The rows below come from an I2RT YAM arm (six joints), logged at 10 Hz.
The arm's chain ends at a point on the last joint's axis. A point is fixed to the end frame.
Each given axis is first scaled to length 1.
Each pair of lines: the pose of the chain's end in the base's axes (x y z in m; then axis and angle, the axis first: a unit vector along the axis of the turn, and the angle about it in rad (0 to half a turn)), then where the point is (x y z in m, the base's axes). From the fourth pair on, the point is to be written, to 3 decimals.
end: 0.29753 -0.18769 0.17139 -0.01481 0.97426 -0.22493 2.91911
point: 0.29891 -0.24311 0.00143
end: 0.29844 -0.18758 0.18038 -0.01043 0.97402 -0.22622 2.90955
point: 0.30139 -0.24327 0.01053
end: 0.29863 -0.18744 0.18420 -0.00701 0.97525 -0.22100 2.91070
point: 0.30127 -0.24121 0.01373
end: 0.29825 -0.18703 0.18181 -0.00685 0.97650 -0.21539 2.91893
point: 0.299 -0.239 0.011
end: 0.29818 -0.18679 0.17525 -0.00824 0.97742 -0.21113 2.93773
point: 0.296 -0.237 0.004
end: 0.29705 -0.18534 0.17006 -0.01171 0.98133 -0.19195 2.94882
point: 0.293 -0.229 -0.003
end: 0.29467 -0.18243 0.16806 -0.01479 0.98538 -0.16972 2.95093
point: 0.290 -0.219 -0.007
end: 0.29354 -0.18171 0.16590 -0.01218 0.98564 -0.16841 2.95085
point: 0.289 -0.217 -0.009
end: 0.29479 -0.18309 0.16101 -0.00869 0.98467 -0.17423 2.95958
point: 0.289 -0.221 -0.014
